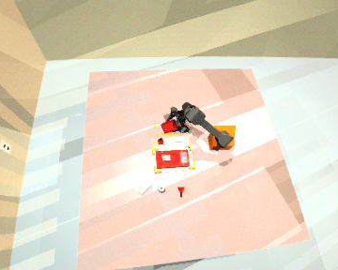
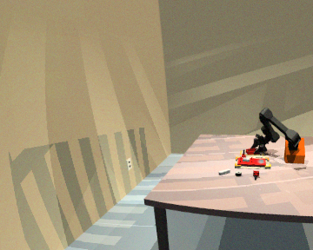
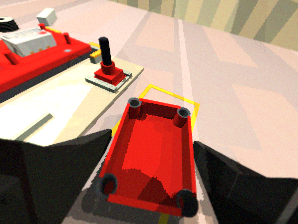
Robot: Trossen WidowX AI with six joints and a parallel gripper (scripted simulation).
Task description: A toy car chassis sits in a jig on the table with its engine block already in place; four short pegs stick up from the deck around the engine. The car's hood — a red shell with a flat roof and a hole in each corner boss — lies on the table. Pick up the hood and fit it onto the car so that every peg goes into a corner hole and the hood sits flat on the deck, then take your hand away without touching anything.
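Right now the red hood is 10 mm below my gripper tip. From my gripper tip the other things lie so: wheel: 400 mm to the left, 80 mm ahead, 10 mm below; jig: 200 mm to the left; grey engine block: 230 mm to the left, 40 mm ahead, 10 mm above.
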